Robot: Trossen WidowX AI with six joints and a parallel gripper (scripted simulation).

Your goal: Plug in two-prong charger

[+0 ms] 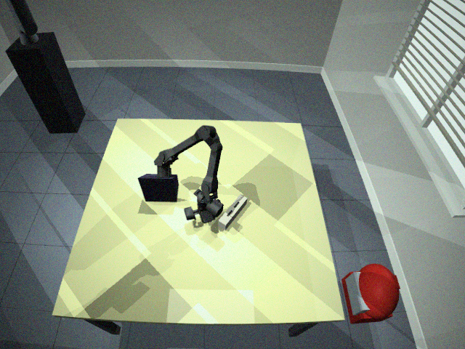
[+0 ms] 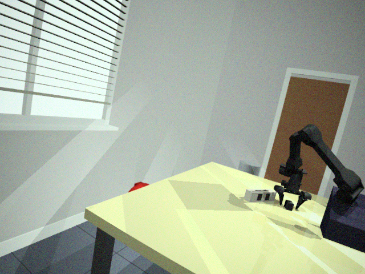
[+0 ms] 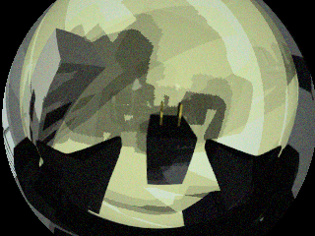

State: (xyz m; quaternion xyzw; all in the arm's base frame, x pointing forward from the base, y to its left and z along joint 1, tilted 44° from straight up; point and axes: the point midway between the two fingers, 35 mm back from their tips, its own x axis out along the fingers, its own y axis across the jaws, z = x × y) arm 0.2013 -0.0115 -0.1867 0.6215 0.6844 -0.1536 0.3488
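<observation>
Right now my gripper tip is 20 mm to the left of the charger and 10 mm below it.
</observation>
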